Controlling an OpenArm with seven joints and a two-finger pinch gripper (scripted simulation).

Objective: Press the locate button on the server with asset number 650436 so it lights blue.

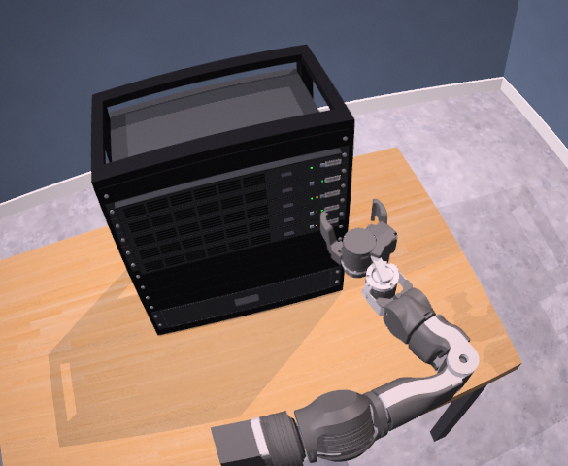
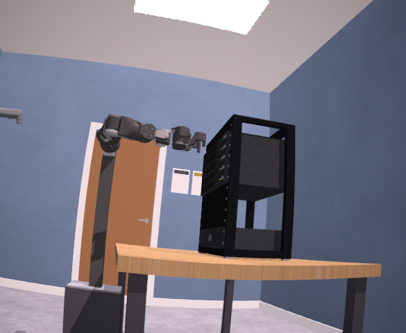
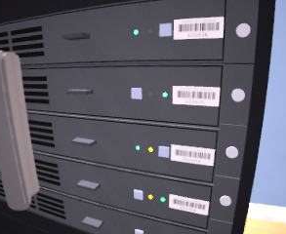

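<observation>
My hand is 90 mm short of the locate button, 50 mm below it and 20 mm to the right of it.
</observation>
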